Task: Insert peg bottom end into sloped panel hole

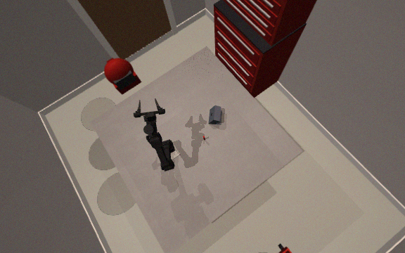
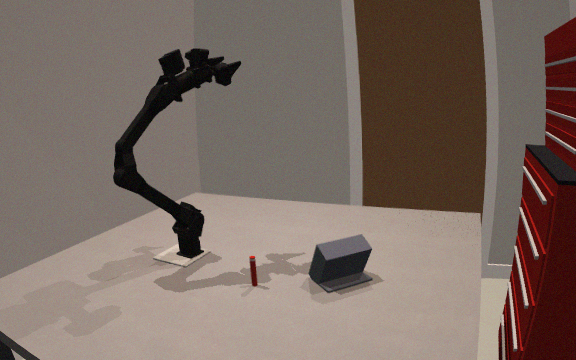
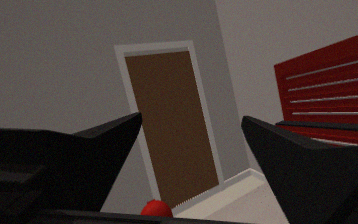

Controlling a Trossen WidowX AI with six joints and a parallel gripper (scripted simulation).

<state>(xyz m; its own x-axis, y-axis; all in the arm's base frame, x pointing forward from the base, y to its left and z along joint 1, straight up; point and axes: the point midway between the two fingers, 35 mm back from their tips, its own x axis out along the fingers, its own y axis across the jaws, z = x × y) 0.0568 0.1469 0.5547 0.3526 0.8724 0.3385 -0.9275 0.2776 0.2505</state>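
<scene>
Now: gripper tip 52 cm above the red peg, 25 cm to the left of it and 22 cm short of it. Round my gripper tip: grey sloped panel (52 cm below, 39 cm ahead, 12 cm to the right).
</scene>
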